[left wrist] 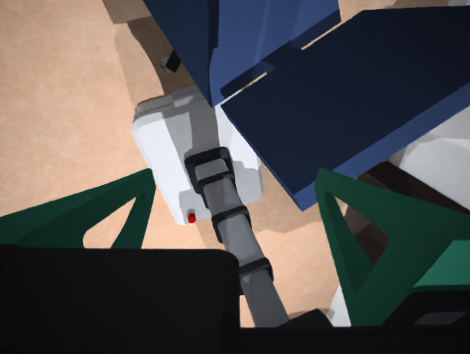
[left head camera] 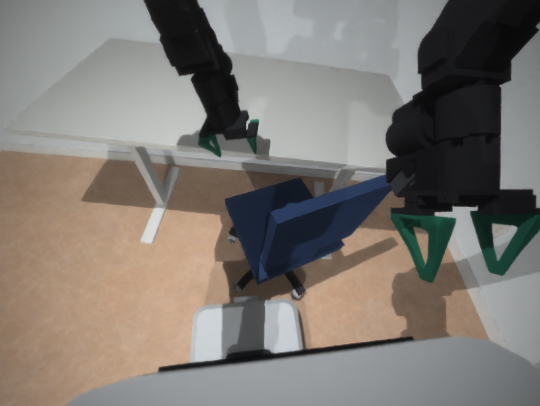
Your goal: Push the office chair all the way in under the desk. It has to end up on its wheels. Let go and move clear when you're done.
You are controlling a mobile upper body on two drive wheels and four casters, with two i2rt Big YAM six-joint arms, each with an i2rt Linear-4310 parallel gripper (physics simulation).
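Places are measured from the left arm's base along level axes (x ahead, y left, z up), in centimetres.
Pixels of known places: left gripper, fingertip midpoint: (left wrist: 235, 177) (left head camera: 237, 154); right gripper, fingertip midpoint: (left head camera: 462, 277).
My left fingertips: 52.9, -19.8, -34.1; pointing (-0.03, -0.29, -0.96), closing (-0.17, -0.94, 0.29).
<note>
Behind a point stands the place of what it marks, as x, y, z.
The blue office chair (left head camera: 310, 237) {41.7, -44.8, -63.1} (left wrist: 350, 95) {45.9, -44.7, -54.2} is in front of the desk (left head camera: 310, 100) {100.2, -52.6, -46.0}, turned at an angle, with its backrest toward the lower right in the head view. Its seat's far corner shows close below the desk's front edge. Several black base legs with casters show low at the floor; whether all casters touch it I cannot tell. My left gripper (left head camera: 236, 153) {52.9, -19.8, -34.1} (left wrist: 235, 177) {52.9, -19.8, -34.1} is open and empty, above the desk's front edge, apart from the chair. My right gripper (left head camera: 464, 276) {13.8, -44.7, -15.9} is open and empty, right of the backrest; its wrist overlaps the backrest's upper corner in the view.
A white desk leg (left head camera: 152, 175) {111.8, 35.3, -108.4} stands left of the chair, its foot reaching forward. Another leg is partly hidden behind the chair. My light grey base (left head camera: 280, 325) {19.6, -38.7, -115.0} (left wrist: 175, 165) {8.1, -7.9, -115.0} is close to the chair's near casters. Walls stand behind the desk and at the right.
</note>
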